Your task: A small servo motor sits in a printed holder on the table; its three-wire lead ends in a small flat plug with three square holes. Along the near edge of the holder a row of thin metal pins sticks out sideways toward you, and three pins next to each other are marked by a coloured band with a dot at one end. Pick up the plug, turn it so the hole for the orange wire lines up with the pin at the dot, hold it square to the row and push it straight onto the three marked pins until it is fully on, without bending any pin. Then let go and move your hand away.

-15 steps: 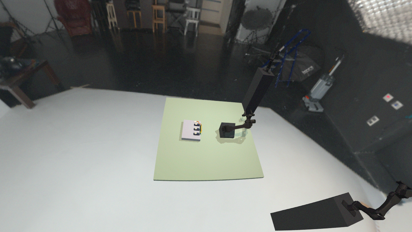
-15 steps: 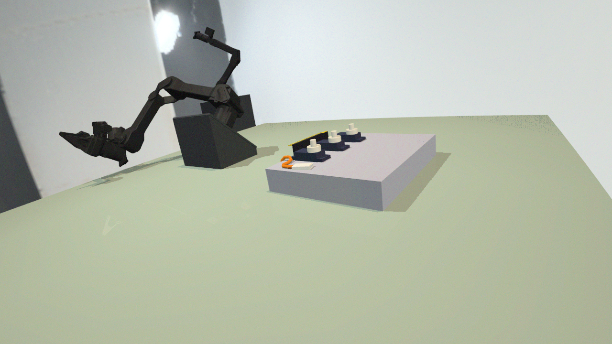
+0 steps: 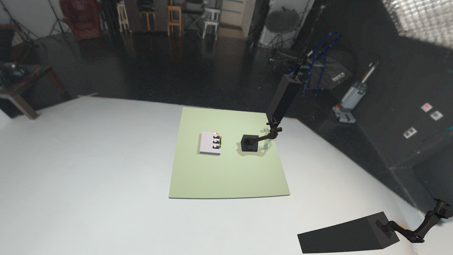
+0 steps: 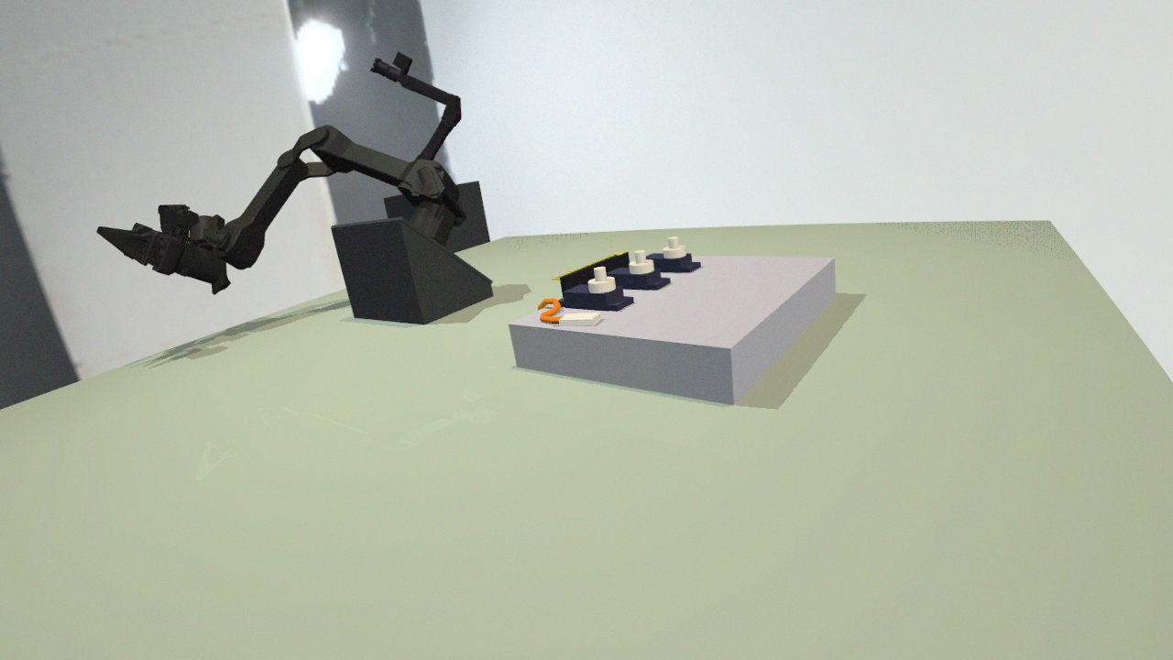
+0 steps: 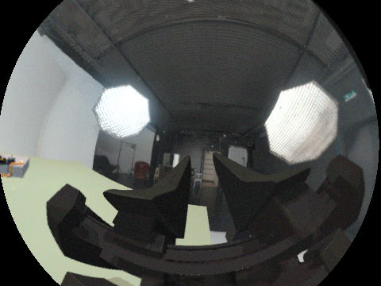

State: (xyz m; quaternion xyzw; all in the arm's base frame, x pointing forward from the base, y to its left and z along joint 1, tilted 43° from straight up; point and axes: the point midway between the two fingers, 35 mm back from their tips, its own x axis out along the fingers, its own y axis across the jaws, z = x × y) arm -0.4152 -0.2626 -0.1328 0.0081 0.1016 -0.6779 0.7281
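Right now my gripper tip is 88 cm short of the grey printed holder, 28 cm to the right of it and 20 cm above it.
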